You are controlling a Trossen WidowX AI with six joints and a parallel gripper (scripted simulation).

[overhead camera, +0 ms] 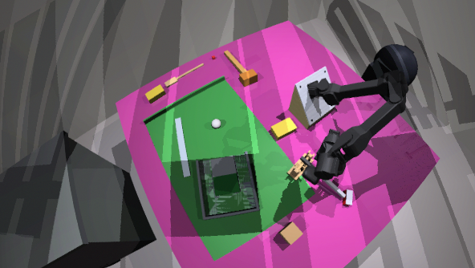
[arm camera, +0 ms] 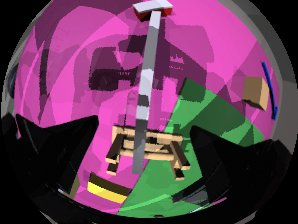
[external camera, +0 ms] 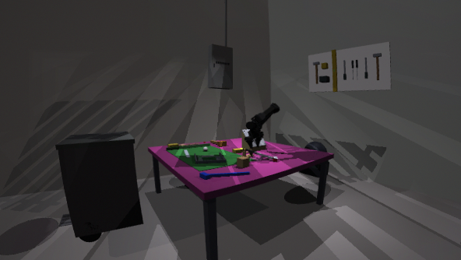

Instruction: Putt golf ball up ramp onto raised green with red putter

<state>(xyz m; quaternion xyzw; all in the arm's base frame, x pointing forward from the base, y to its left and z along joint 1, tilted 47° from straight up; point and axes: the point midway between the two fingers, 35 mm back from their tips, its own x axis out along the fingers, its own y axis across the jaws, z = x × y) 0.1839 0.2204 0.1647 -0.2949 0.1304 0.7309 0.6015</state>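
Now: the wooden stand 3 cm ahead of my gripper tip, 6 cm to the right of it and 4 cm below it. Round my gripper tip: white golf ball (23 cm ahead, 42 cm to the right, 5 cm below); then red putter (3 cm behind, 6 cm to the left, 4 cm below); then brown cube (22 cm ahead, 14 cm to the left, 5 cm below).
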